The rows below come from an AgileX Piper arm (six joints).
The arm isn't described. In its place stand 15 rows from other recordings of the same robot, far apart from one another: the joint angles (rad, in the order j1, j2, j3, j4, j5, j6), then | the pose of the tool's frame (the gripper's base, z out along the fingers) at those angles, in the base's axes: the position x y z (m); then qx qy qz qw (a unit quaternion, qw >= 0).
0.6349, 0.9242, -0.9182, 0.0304, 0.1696, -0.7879 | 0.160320 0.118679 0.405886 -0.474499 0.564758 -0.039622 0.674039
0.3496, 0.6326, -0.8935, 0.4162, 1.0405, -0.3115 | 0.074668 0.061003 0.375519 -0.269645 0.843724 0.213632 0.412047
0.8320, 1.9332, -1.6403, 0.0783, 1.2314, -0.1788 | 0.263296 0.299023 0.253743 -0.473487 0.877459 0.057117 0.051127
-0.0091, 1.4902, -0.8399, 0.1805, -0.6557, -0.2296 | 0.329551 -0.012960 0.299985 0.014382 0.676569 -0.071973 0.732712
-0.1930, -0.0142, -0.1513, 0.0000, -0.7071, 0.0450 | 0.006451 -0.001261 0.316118 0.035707 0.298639 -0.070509 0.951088
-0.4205, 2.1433, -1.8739, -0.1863, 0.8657, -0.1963 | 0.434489 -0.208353 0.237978 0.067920 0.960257 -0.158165 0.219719
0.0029, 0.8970, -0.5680, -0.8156, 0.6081, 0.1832 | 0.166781 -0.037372 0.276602 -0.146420 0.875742 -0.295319 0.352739
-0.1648, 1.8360, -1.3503, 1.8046, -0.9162, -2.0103 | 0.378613 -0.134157 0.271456 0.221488 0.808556 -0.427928 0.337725
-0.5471, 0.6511, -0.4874, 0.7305, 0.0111, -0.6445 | 0.120893 -0.072849 0.319922 0.226851 0.700620 -0.151946 0.659229
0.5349, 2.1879, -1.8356, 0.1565, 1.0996, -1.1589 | 0.390635 0.246148 0.198370 -0.724343 0.677857 0.037931 0.119989
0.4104, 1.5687, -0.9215, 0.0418, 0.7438, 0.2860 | 0.261397 0.116544 0.203184 -0.048260 0.989800 0.060513 0.119605
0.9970, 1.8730, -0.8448, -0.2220, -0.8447, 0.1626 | 0.191301 0.323578 0.181684 -0.398820 0.628029 0.375971 0.552420
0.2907, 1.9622, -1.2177, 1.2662, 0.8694, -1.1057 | 0.353779 0.175065 0.181132 -0.233390 0.856356 0.415556 0.198740
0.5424, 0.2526, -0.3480, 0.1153, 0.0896, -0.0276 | 0.058953 0.036624 0.306626 -0.155605 0.655027 0.232248 0.701989
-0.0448, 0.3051, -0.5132, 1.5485, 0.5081, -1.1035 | 0.054018 0.041885 0.360865 -0.055036 0.612395 0.300522 0.729130
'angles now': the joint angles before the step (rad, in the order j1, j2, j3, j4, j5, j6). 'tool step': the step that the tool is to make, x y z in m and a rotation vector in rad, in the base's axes. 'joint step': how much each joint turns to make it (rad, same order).
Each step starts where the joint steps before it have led.
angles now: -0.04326 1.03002 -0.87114 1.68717 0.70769 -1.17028
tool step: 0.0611 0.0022 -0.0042 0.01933 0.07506 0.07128
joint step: 0.00019 0.24095 -0.16423 -0.00004 0.07202 0.01115
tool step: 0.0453 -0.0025 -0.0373 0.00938 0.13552 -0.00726
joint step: -0.00039 0.17584 -0.04560 -0.00003 -0.00657 0.00689
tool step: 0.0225 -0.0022 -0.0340 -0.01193 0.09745 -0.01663
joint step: 0.00032 0.10230 -0.00034 -0.00191 -0.02052 -0.01089
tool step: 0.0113 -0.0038 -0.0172 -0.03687 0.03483 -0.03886
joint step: 0.00001 0.04727 -0.00180 0.00016 -0.04906 -0.02701
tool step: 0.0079 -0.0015 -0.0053 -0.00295 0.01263 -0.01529
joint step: -0.00022 0.02978 -0.01805 0.00435 -0.01513 -0.00158
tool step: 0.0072 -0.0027 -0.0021 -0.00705 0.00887 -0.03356
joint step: 0.00019 0.02011 -0.02028 0.00174 -0.03451 0.00745
